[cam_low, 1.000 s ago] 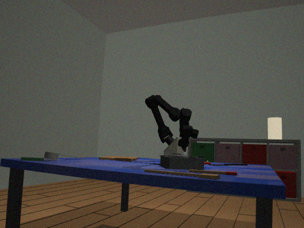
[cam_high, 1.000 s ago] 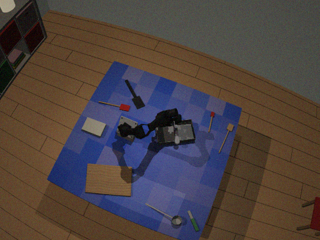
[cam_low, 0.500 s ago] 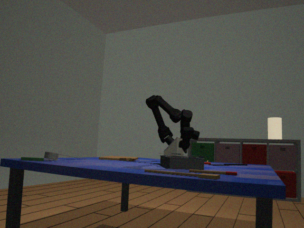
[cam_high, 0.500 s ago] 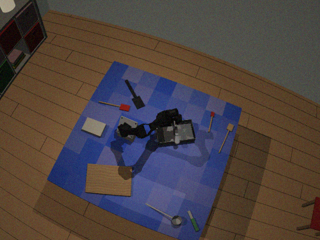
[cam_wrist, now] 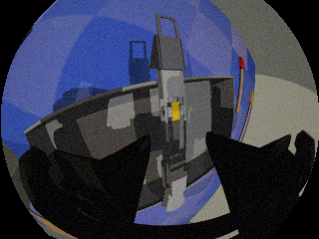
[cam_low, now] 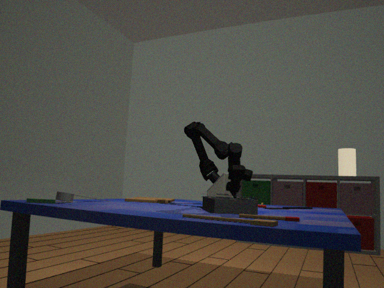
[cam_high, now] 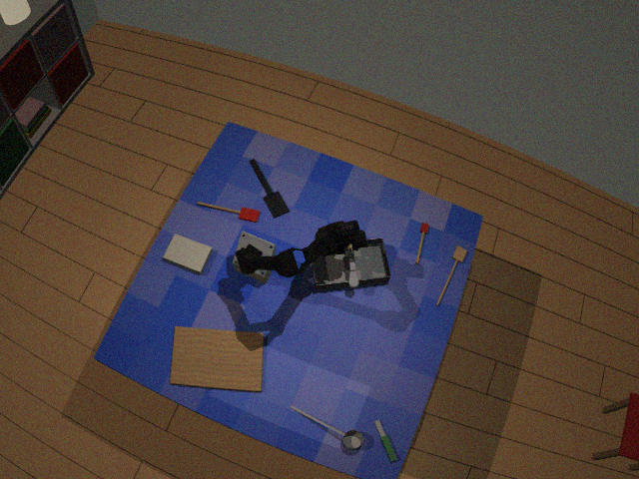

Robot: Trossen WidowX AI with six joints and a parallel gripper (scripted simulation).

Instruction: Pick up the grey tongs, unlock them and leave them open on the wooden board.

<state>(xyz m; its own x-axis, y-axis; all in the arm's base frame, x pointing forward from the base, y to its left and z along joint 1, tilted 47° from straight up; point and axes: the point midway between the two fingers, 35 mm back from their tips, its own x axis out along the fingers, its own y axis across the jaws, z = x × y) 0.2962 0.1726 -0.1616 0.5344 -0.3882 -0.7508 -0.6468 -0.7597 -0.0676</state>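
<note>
Right now my gripper tip is 4 cm above the grey roasting tin, 3 cm to the left of it and 2 cm short of it. Round my gripper tip: white block (58 cm behind, 35 cm to the right, 6 cm below); then red spatula (53 cm behind, 7 cm to the right, 6 cm below); then black spatula (46 cm behind, 10 cm to the left, 7 cm below).
</note>
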